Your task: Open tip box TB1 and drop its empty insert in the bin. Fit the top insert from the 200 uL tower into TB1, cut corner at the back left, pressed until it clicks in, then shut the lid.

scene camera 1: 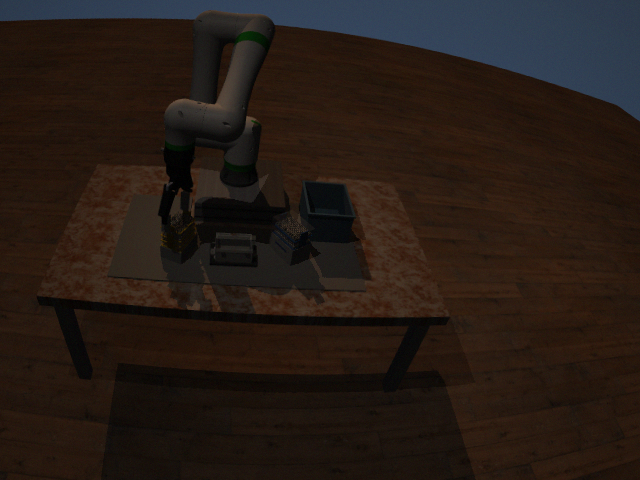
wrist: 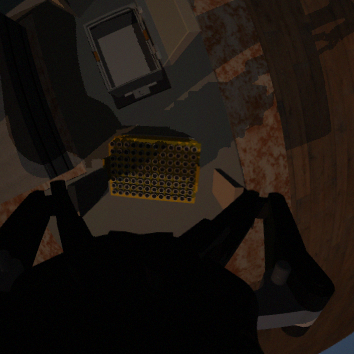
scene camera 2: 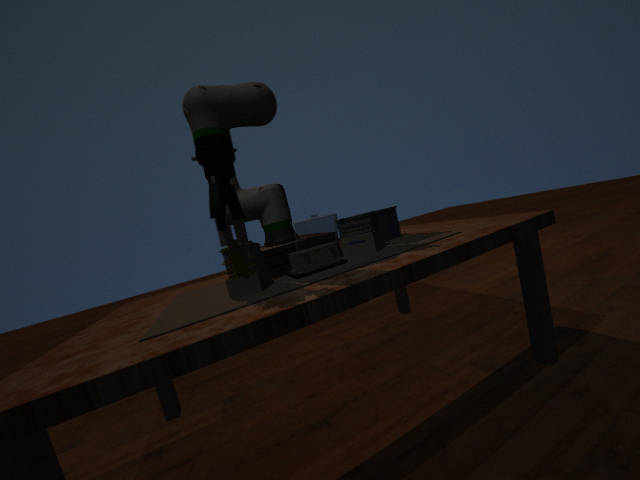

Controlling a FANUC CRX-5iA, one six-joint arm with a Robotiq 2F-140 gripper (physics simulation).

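Observation:
Tip box TB1 stands open mid-mat. Its lid stands up along the table's front side. In the wrist view a plain pale floor shows inside the box, with no holed insert visible. The 200 uL tower, a stack of yellow inserts, stands left of the box on a pale base. My gripper is open and empty, pointing down. Its fingers are on either side of the tower top, with gaps in the wrist view; their exact height is unclear.
A blue insert stack stands right of the tip box. The blue-grey bin is behind it at the right; its contents cannot be made out. The robot's pedestal is behind the mat.

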